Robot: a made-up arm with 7 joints. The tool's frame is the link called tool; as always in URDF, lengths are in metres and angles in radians. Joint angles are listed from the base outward.
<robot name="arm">
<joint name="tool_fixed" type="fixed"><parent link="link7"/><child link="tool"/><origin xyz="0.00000 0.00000 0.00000" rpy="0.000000 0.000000 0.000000"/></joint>
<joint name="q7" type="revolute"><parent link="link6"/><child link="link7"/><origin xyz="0.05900 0.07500 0.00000" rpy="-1.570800 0.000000 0.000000"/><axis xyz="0 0 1"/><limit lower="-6.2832" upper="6.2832"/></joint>
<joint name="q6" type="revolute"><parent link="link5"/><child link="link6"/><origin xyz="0.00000 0.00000 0.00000" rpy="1.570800 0.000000 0.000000"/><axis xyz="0 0 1"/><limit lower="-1.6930" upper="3.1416"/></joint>
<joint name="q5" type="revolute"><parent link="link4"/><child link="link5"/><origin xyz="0.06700 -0.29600 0.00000" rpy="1.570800 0.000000 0.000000"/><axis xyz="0 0 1"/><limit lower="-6.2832" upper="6.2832"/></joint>
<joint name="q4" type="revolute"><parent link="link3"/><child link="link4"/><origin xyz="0.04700 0.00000 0.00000" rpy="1.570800 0.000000 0.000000"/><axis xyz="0 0 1"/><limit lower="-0.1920" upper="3.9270"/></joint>
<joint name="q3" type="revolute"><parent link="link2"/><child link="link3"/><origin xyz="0.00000 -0.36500 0.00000" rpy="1.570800 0.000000 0.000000"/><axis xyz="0 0 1"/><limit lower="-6.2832" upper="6.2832"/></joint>
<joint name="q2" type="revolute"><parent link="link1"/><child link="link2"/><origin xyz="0.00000 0.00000 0.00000" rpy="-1.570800 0.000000 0.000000"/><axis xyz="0 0 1"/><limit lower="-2.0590" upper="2.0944"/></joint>
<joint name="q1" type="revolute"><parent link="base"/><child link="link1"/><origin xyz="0.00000 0.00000 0.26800" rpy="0.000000 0.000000 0.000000"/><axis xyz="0 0 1"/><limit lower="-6.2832" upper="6.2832"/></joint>
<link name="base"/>
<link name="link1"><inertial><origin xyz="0.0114 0.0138 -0.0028"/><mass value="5.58"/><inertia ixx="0.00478" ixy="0" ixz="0" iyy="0.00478" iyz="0" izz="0.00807"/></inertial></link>
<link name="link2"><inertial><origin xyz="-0.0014 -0.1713 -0.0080"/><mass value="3.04"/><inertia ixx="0.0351" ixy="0" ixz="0" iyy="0.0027" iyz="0" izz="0.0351"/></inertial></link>
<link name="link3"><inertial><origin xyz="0.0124 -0.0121 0.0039"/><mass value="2.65"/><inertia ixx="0.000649" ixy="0" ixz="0" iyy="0.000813" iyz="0" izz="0.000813"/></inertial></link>
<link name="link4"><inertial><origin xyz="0.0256 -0.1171 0.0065"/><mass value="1.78"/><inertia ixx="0.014" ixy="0.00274" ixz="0" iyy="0.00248" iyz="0" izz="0.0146"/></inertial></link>
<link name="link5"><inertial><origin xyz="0.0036 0.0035 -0.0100"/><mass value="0.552"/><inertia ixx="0.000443" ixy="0" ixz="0" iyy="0.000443" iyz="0" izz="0.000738"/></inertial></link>
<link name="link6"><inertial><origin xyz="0.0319 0.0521 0.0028"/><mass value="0.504"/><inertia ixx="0.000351" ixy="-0.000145" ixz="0" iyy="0.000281" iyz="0" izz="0.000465"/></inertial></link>
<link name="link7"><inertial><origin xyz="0.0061 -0.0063 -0.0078"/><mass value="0.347"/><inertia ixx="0.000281" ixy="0" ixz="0" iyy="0.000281" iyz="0" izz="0.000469"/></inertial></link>
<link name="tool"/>
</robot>
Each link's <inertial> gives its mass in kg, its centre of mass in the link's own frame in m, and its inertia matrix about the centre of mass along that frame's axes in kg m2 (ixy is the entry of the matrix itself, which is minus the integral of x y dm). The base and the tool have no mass. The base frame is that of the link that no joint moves.
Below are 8 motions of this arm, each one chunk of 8 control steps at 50 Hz.
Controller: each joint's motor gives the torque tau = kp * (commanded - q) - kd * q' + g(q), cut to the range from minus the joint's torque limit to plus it. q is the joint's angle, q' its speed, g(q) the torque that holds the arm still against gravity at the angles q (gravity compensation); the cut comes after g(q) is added. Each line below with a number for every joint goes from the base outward.
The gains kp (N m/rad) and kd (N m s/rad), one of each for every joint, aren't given. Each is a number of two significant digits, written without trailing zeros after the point. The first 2 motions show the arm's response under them.
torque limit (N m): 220 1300 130 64 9.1 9.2 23
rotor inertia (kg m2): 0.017 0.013 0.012 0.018 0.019 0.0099 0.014
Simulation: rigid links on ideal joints. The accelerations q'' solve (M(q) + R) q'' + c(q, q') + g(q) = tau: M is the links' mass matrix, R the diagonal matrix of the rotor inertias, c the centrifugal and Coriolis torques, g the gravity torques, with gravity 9.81 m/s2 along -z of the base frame. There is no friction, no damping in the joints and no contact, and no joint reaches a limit. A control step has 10 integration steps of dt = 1/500 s. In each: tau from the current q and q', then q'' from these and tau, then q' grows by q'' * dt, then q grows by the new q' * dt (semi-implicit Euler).
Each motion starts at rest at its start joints. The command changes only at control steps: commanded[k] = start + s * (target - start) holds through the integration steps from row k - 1 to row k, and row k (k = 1, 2, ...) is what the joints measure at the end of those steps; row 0 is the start. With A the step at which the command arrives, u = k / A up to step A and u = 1 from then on. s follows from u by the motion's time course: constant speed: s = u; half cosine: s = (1 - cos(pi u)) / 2; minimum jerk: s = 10 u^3 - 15 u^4 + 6 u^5; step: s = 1 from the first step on.
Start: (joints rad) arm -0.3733 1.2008 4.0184 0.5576 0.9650 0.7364 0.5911
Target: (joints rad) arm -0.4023 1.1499 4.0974 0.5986 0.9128 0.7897 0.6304
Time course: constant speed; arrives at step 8
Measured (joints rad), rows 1 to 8:
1: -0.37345 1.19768 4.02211 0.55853 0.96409 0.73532 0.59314
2: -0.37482 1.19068 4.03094 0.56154 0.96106 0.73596 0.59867
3: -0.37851 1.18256 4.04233 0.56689 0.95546 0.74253 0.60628
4: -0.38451 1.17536 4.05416 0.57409 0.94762 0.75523 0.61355
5: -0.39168 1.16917 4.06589 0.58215 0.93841 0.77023 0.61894
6: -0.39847 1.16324 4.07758 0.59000 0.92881 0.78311 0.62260
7: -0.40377 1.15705 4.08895 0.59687 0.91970 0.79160 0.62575
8: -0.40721 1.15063 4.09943 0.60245 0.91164 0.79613 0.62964
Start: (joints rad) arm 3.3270 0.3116 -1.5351 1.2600 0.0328 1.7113 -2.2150
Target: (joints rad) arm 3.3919 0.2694 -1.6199 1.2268 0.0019 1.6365 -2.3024
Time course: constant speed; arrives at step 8
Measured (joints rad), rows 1 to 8:
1: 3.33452 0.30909 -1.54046 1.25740 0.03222 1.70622 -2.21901
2: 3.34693 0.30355 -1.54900 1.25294 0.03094 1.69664 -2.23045
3: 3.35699 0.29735 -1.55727 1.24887 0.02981 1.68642 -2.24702
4: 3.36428 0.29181 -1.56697 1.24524 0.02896 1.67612 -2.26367
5: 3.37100 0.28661 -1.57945 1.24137 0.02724 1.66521 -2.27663
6: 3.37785 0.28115 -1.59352 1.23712 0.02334 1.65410 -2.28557
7: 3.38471 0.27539 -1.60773 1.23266 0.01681 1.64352 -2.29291
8: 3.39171 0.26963 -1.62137 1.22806 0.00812 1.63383 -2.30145
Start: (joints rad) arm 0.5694 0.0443 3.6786 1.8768 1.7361 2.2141 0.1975
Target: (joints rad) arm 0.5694 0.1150 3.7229 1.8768 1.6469 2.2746 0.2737
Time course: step
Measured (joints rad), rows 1 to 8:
1: 0.55186 0.07186 3.67818 1.84374 1.73014 2.20538 0.22541
2: 0.55270 0.10890 3.67292 1.81275 1.70135 2.20473 0.27759
3: 0.56311 0.12516 3.69443 1.82636 1.65187 2.23066 0.31437
4: 0.57574 0.12396 3.73353 1.86946 1.60254 2.27253 0.31580
5: 0.58476 0.12055 3.76570 1.90914 1.57583 2.31010 0.28974
6: 0.58679 0.12224 3.77568 1.92885 1.58084 2.33237 0.25997
7: 0.58326 0.12555 3.76631 1.93155 1.61087 2.33735 0.24670
8: 0.57744 0.12543 3.74837 1.92512 1.65178 2.32700 0.25410

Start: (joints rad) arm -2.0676 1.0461 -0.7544 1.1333 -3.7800 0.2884 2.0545
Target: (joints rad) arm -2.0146 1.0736 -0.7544 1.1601 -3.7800 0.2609 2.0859
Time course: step
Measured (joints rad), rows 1 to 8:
1: -2.05576 1.05979 -0.77337 1.13859 -3.77809 0.28040 2.06673
2: -2.03626 1.07607 -0.79074 1.14620 -3.77929 0.25605 2.08797
3: -2.02016 1.07995 -0.78376 1.15150 -3.78562 0.22630 2.10124
4: -2.00849 1.07595 -0.76191 1.15562 -3.79184 0.21043 2.10023
5: -1.99950 1.07252 -0.74136 1.16067 -3.79277 0.21938 2.08989
6: -1.99304 1.07247 -0.72917 1.16703 -3.78765 0.24918 2.07983
7: -1.99032 1.07408 -0.72414 1.17353 -3.77917 0.28611 2.07679
8: -1.99191 1.07518 -0.72360 1.17877 -3.77069 0.31538 2.08107

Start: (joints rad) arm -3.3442 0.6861 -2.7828 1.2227 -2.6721 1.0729 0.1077
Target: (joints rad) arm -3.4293 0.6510 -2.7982 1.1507 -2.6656 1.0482 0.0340
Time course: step
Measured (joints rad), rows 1 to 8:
1: -3.37492 0.67645 -2.77816 1.22790 -2.67476 1.07912 0.08086
2: -3.43083 0.65976 -2.77251 1.22738 -2.68081 1.09022 0.03149
3: -3.46658 0.64671 -2.77649 1.20581 -2.68673 1.09581 -0.00288
4: -3.46357 0.64115 -2.79385 1.16454 -2.68796 1.08678 -0.00436
5: -3.43862 0.64246 -2.81616 1.11843 -2.68128 1.06023 0.01911
6: -3.41914 0.64676 -2.83007 1.08371 -2.66722 1.02253 0.04561
7: -3.41756 0.64982 -2.82908 1.06899 -2.65009 0.98648 0.05709
8: -3.42790 0.65008 -2.81651 1.07392 -2.63577 0.96501 0.05013

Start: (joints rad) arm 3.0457 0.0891 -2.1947 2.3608 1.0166 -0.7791 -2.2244
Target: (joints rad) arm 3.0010 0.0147 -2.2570 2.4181 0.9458 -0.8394 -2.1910
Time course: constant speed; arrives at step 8
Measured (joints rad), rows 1 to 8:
1: 3.04368 0.08598 -2.19130 2.36535 1.01390 -0.78017 -2.22280
2: 3.03993 0.07870 -2.19186 2.37474 1.00575 -0.78252 -2.21805
3: 3.03334 0.06858 -2.20119 2.38602 0.99260 -0.78714 -2.21116
4: 3.02489 0.05669 -2.21699 2.39691 0.97707 -0.79606 -2.20457
5: 3.01631 0.04417 -2.23394 2.40582 0.96260 -0.80990 -2.20002
6: 3.00882 0.03231 -2.24795 2.41171 0.95196 -0.82657 -2.19744
7: 3.00288 0.02190 -2.25746 2.41475 0.94609 -0.84215 -2.19541
8: 2.99826 0.01291 -2.26307 2.41635 0.94399 -0.85307 -2.19243

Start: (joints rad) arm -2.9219 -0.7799 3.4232 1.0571 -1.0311 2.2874 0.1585
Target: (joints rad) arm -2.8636 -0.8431 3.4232 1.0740 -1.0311 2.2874 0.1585
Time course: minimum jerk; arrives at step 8
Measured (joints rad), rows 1 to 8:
1: -2.92165 -0.78029 3.42294 1.05738 -1.03106 2.28790 0.15849
2: -2.91985 -0.78300 3.42126 1.05928 -1.03085 2.29114 0.15845
3: -2.91454 -0.79077 3.41702 1.06436 -1.03074 2.29906 0.15837
4: -2.90477 -0.80447 3.41109 1.07234 -1.03175 2.30936 0.15835
5: -2.89145 -0.82164 3.40655 1.08042 -1.03500 2.31519 0.15848
6: -2.87695 -0.83752 3.40678 1.08459 -1.04061 2.30948 0.15881
7: -2.86391 -0.84759 3.41334 1.08215 -1.04684 2.29054 0.15920
8: -2.85432 -0.85014 3.42487 1.07383 -1.05040 2.26474 0.15941

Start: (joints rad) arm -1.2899 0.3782 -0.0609 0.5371 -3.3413 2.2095 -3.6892
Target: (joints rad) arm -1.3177 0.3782 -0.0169 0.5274 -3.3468 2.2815 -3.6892
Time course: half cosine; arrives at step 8
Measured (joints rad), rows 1 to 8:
1: -1.29083 0.37820 -0.05960 0.53703 -3.34114 2.21011 -3.68922
2: -1.29390 0.37823 -0.05535 0.53667 -3.34076 2.21316 -3.68927
3: -1.29884 0.37829 -0.04852 0.53575 -3.34045 2.22086 -3.68934
4: -1.30462 0.37835 -0.04043 0.53412 -3.34057 2.23418 -3.68939
5: -1.31024 0.37835 -0.03223 0.53187 -3.34125 2.25203 -3.68937
6: -1.31484 0.37827 -0.02497 0.52933 -3.34256 2.27137 -3.68928
7: -1.31768 0.37814 -0.01967 0.52698 -3.34445 2.28812 -3.68912
8: -1.31831 0.37801 -0.01713 0.52533 -3.34674 2.29834 -3.68896

